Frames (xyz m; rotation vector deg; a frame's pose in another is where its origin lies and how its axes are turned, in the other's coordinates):
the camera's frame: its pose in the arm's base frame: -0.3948 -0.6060 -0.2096 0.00 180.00 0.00
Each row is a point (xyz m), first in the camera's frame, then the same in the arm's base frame.
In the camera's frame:
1: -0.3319 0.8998 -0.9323
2: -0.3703 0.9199 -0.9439
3: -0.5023 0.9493 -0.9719
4: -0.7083 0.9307 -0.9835
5: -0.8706 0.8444 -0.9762
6: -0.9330 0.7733 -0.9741
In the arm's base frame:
1: -0.0629 0.2938 0.7227
2: -0.0245 0.3139 0.7343
3: 0.1075 0.3433 0.7623
4: 0.3135 0.3247 0.7739
5: 0.4758 0.2384 0.7666
6: 0.5382 0.1673 0.7645

